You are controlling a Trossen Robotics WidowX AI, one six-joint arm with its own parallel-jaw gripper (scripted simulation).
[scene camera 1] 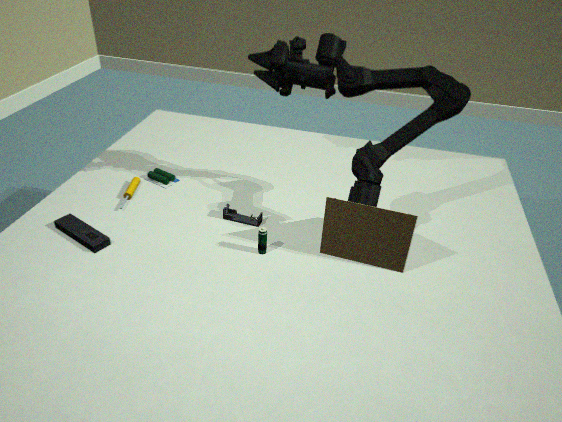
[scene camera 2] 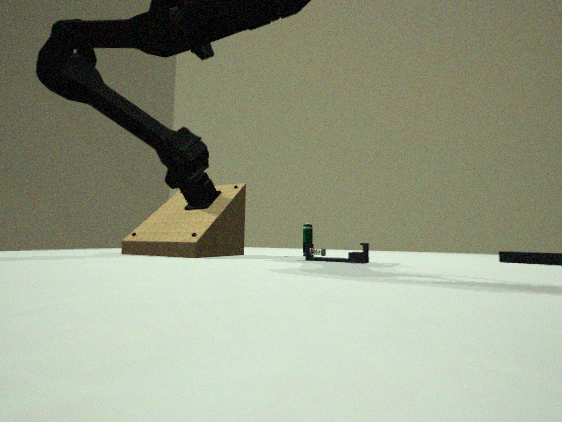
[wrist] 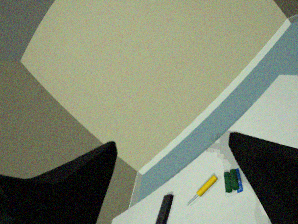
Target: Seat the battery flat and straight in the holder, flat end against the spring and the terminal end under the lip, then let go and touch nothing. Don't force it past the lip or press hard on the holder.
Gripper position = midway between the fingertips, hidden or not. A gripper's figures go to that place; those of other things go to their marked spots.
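Scene:
A black bar (scene camera 1: 80, 231) sits 1.23 m from the lens. My own gripper (scene camera 1: 251, 64) is there too, and for it the distance is 1.24 m from the lens.

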